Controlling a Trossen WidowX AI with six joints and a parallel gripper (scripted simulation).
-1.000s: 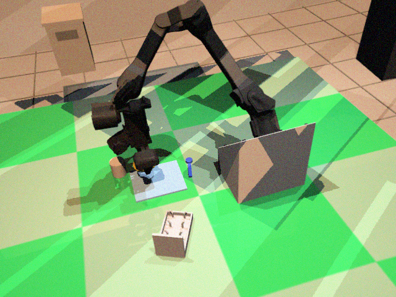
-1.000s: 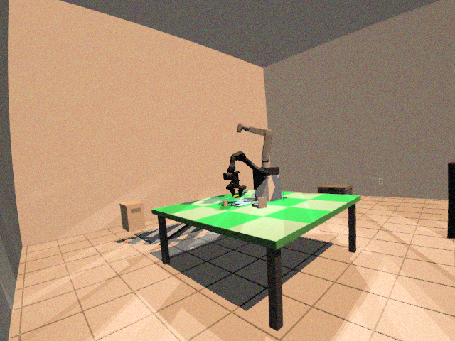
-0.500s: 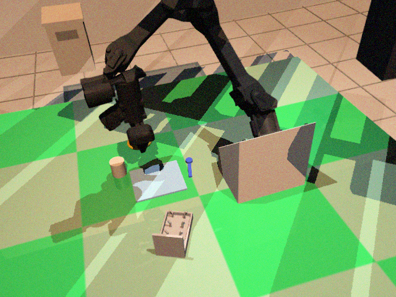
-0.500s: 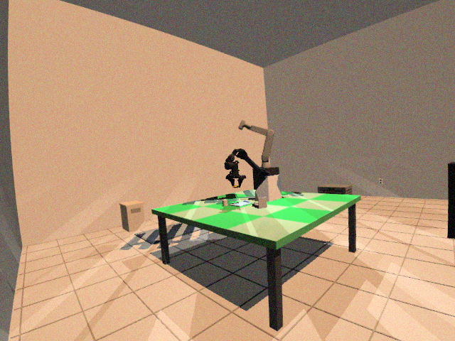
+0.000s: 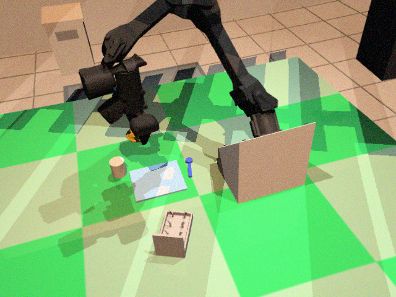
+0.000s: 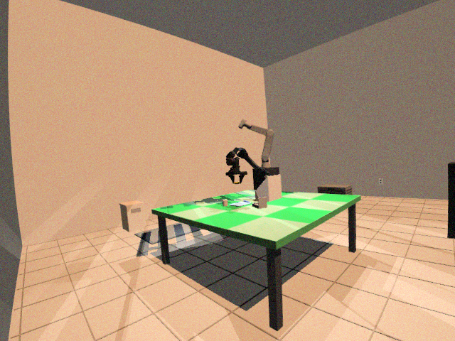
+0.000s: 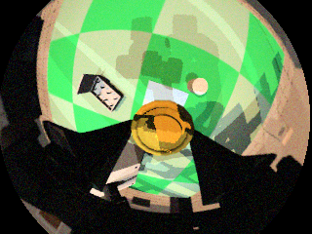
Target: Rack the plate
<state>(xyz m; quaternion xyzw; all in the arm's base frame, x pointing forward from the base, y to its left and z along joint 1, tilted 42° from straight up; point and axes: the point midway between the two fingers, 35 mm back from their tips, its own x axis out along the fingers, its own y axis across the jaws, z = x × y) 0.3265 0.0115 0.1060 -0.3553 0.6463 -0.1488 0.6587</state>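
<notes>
The dish rack is 50 mm behind my gripper tip, 200 mm to the left of it and 160 mm below it. Also, from my gripper tip: plate (10 mm above); then blue spoon (130 mm behind, 50 mm to the right, 180 mm below); then pale blue mat (30 mm behind, 10 mm to the right, 180 mm below).
</notes>
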